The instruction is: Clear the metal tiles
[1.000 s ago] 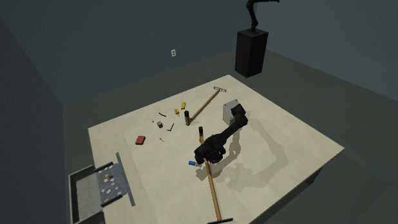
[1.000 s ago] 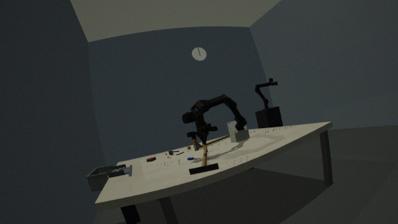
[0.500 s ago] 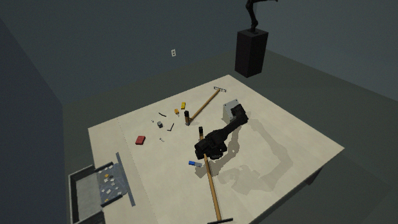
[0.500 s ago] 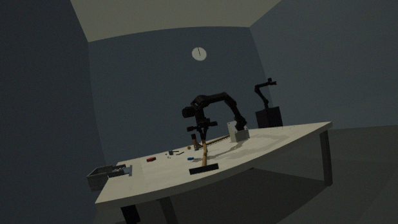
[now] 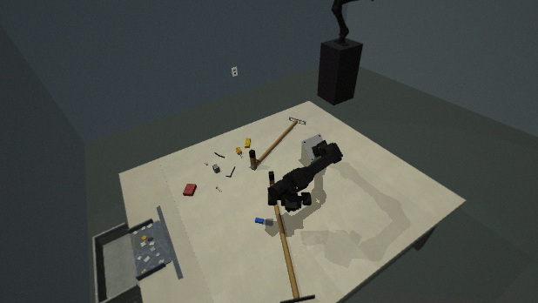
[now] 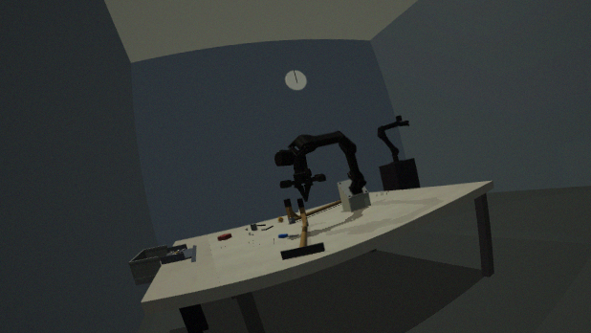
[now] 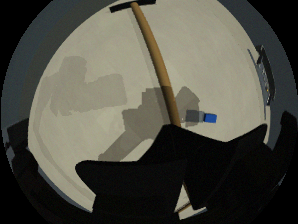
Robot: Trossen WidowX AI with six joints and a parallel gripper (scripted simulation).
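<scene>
Now: the long scraper 8 cm below my gripper tip, 4 cm ahead of it and 1 cm to the left of it. Round my gripper tip: black hex key: 51 cm to the right, 14 cm below, 10 cm ahead; grey piece: 58 cm to the right, 15 cm ahead, 12 cm below; blue piece: 14 cm below, 10 cm to the right, 9 cm ahead.
</scene>
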